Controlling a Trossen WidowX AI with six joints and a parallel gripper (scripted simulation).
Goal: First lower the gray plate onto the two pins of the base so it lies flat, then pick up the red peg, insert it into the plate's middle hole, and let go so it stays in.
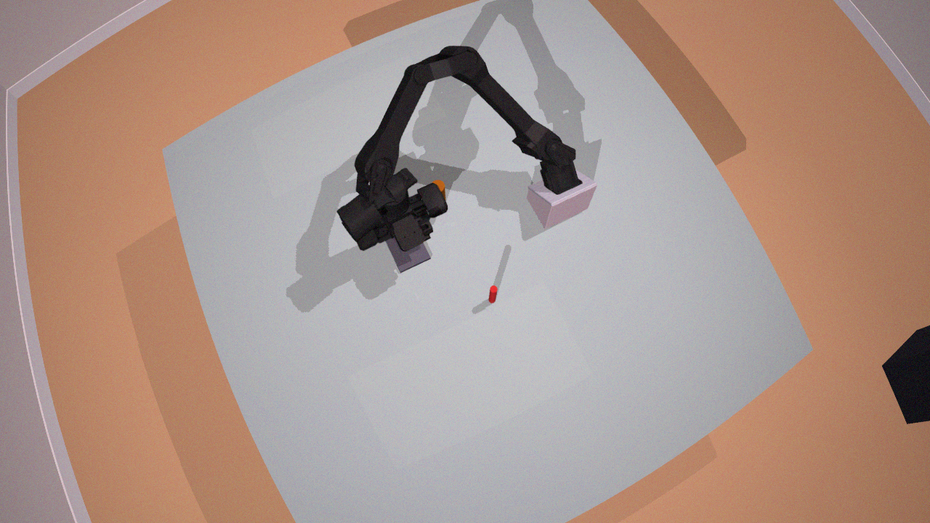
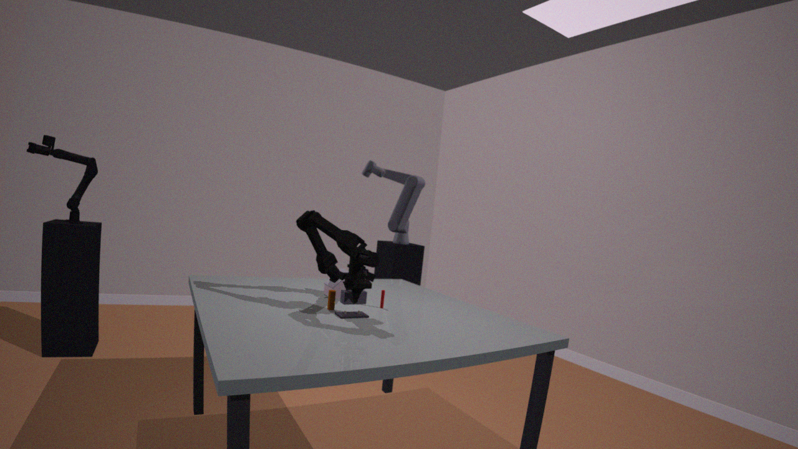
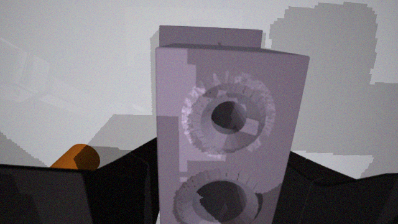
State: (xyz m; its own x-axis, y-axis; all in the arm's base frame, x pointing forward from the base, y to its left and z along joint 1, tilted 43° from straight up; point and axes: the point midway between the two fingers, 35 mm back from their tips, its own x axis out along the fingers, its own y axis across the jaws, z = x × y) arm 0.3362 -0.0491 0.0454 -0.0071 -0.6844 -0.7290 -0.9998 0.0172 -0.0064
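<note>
My gripper tip is 50 mm above the base. Round my gripper tip: orange cylinder 100 mm behind, 50 mm to the right, 20 mm below; then gray plate 30 mm above; then red peg 190 mm to the left, 100 mm behind, 20 mm below.
</note>
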